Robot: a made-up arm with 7 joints.
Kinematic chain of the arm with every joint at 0, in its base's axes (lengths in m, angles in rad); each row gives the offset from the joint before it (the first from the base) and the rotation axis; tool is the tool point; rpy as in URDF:
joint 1: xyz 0 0 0.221 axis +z
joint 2: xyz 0 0 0 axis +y
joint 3: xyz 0 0 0.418 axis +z
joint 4: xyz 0.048 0 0 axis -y
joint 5: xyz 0.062 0 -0.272 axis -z
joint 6: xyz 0 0 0 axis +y
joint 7: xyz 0.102 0 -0.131 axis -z
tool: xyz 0 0 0 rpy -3.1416 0 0
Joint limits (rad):
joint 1: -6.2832..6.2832
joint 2: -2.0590..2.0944
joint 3: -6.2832..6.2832
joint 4: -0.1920..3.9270
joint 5: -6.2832..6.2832
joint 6: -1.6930..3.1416
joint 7: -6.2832..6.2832
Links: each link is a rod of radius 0.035 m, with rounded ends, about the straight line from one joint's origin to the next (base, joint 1, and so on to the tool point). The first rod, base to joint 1, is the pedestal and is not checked.
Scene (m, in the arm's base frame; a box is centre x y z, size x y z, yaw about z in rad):
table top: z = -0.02
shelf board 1: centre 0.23 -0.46 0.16 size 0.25 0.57 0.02 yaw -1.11
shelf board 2: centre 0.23 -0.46 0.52 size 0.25 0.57 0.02 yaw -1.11
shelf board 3: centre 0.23 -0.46 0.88 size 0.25 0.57 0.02 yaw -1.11
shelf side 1: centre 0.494 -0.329 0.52 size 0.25 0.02 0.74 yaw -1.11
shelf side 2: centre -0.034 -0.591 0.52 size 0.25 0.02 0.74 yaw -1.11
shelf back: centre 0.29 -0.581 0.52 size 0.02 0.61 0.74 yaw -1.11
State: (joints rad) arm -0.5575 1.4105 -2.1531 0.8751 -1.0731 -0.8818 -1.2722
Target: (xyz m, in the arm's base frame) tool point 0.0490 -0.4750 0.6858
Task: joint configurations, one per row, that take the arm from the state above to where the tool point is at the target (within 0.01 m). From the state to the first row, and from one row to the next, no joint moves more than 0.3 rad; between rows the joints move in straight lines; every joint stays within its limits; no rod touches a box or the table.
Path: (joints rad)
1: -0.5283 1.3728 -2.2513 0.6725 -1.1246 -0.8263 -1.2722
2: -0.4991 1.3351 -2.3496 0.4700 -1.1761 -0.7709 -1.2722
3: -0.4700 1.2975 -2.4478 0.2674 -1.2276 -0.7154 -1.2722
4: -0.5038 1.1904 -2.5184 0.5117 -1.1034 -0.7133 -1.2722
5: -0.5375 1.0834 -2.5890 0.7559 -0.9792 -0.7112 -1.2722
6: -0.5713 0.9763 -2.6596 1.0002 -0.8550 -0.7091 -1.2722
7: -0.6234 0.9934 -2.5402 1.1863 -0.8154 -0.6956 -1.2722
8: -0.6756 1.0104 -2.4209 1.3725 -0.7757 -0.6821 -1.2722

